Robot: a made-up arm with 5 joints.
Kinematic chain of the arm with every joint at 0, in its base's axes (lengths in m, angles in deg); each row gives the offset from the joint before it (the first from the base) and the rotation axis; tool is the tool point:
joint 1: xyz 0 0 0.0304 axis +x
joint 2: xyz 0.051 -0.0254 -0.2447 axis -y
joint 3: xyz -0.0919 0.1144 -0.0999 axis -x
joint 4: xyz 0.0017 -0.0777 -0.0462 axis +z
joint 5: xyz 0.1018 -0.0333 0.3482 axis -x
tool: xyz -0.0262 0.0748 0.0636
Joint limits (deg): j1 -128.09..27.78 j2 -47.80..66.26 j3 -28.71..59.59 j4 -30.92..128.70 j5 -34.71..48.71
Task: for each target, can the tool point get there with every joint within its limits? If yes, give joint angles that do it. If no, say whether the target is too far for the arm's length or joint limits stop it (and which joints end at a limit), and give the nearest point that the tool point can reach.
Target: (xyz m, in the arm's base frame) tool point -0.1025 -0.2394 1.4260
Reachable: no: too far | nearest point -0.1582 -0.2119 0.3399 | short by 1.088 m
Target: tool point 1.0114 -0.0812 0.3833
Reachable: no: too far | nearest point 0.2400 -0.0221 0.1265 | short by 0.815 m
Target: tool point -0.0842 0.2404 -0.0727
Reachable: yes | joints -18.57 5.80 26.99 84.06 -9.73
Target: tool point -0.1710 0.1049 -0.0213
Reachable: yes | joints 12.34 14.33 4.66 106.89 29.57
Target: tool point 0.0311 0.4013 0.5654
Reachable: no: joint limits stop it (at a limit: joint 1, joint 4) | nearest point 0.0425 0.3333 0.1859 | short by 0.386 m
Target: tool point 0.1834 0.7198 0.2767
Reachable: no: joint limits stop it (at a limit: joint 1, joint 2, joint 3, joint 5) | nearest point 0.0945 0.4376 0.1143 | short by 0.337 m
